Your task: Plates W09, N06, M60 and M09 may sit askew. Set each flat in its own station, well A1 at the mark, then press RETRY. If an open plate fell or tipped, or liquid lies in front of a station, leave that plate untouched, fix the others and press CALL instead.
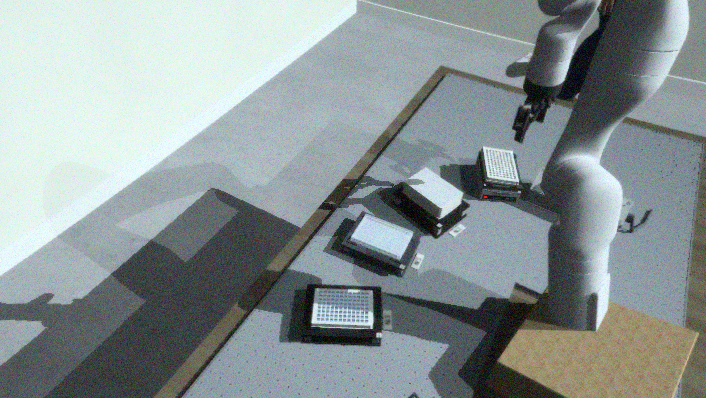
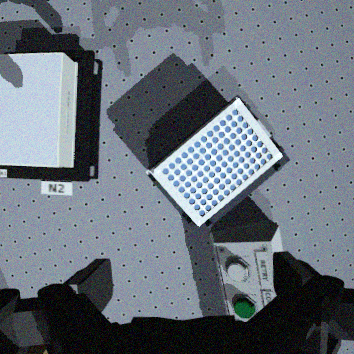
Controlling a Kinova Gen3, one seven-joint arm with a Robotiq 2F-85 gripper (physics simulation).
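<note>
My gripper (image 1: 530,128) (image 2: 190,273) is open and empty, above the table near the far station. A white plate with blue wells (image 1: 501,165) (image 2: 217,162) sits on a dark station (image 1: 506,194) with a red light; I cannot tell whether it lies flat. A tall white plate (image 1: 434,192) (image 2: 32,110) sits on the black station (image 1: 417,218) (image 2: 89,117) labelled N2 (image 2: 56,188). A clear-topped plate (image 1: 382,236) sits on a grey station (image 1: 410,257). A blue-welled plate (image 1: 342,308) sits in the nearest black station (image 1: 345,336). The plates' names are unreadable.
A button panel (image 2: 252,252) stands beside the far station, with a white button (image 2: 237,270), a green button (image 2: 244,308) and a RETRY label (image 2: 264,268). Small label cards (image 1: 457,230) (image 1: 418,261) (image 1: 388,320) lie beside the stations. The arm's base stands on a brown block (image 1: 600,355).
</note>
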